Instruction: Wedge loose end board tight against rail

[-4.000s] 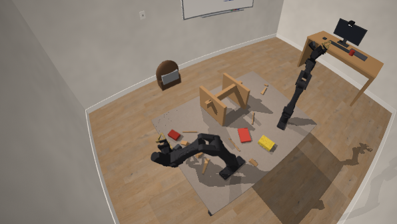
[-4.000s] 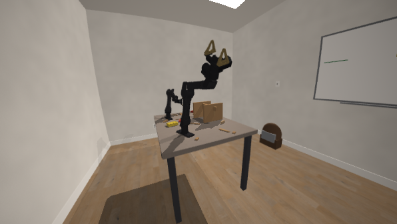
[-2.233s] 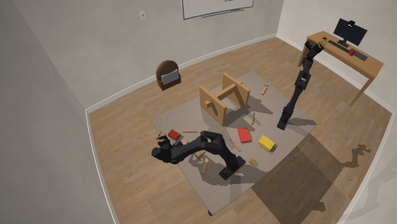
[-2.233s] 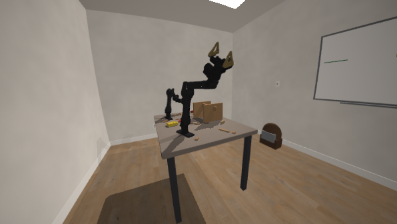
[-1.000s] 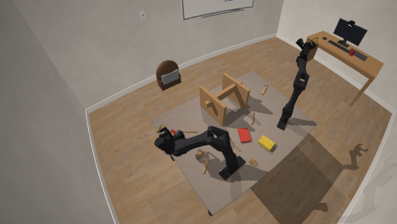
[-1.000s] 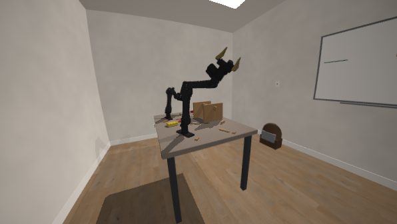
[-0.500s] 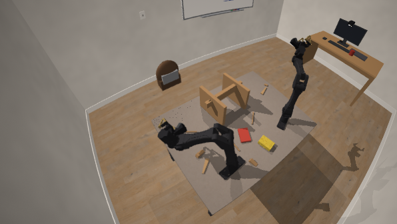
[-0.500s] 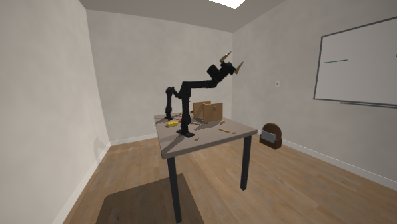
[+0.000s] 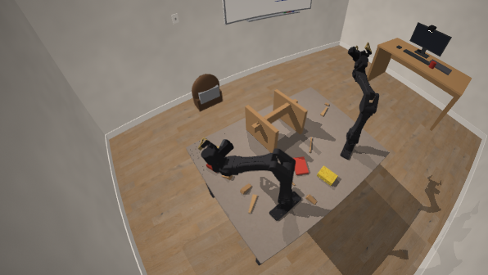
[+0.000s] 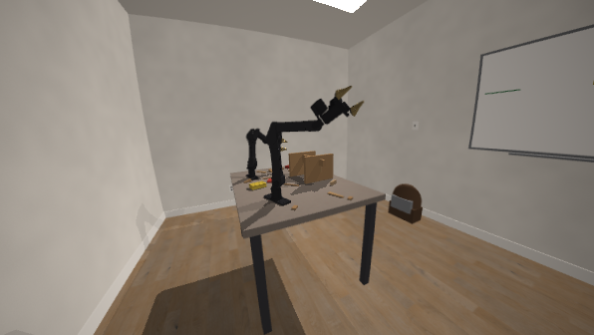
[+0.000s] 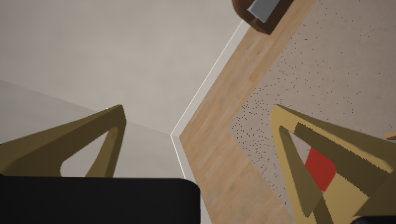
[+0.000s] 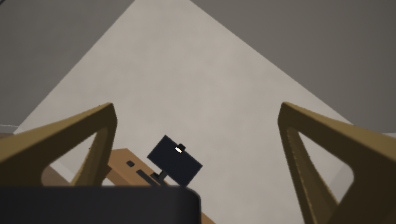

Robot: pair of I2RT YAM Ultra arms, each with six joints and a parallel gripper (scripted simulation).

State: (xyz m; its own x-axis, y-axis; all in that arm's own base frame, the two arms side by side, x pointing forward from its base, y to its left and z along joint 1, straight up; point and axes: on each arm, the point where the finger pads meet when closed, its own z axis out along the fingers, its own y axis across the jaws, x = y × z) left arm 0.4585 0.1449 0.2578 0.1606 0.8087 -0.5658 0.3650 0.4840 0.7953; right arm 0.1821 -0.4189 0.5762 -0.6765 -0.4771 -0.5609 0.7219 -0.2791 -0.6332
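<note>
The rail is 660 mm to the left of my right hand, 420 mm below it and 160 mm ahead of it. The rest, counted from my right hand: red block 1150 mm to the left, 560 mm below, 180 mm ahead.
</note>
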